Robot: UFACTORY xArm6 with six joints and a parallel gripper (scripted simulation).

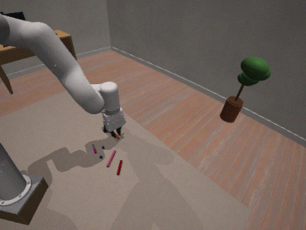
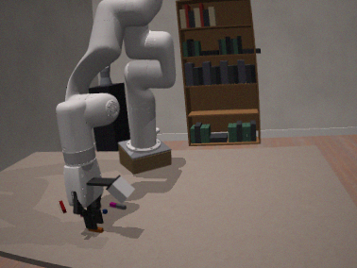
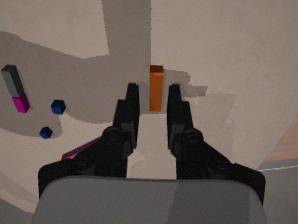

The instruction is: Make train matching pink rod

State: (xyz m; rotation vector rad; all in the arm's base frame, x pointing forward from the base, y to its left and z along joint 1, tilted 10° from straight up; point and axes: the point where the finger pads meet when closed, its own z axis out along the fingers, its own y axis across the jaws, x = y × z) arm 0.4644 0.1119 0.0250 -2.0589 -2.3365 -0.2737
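My gripper is now 3 cm above the orange rod. Also, from my hand: grey rod 13 cm behind, 3 cm below, 1 cm to the right; then pink rod 11 cm to the right, 8 cm behind, 3 cm below; then magenta rod 13 cm behind, 4 cm to the right, 3 cm below.
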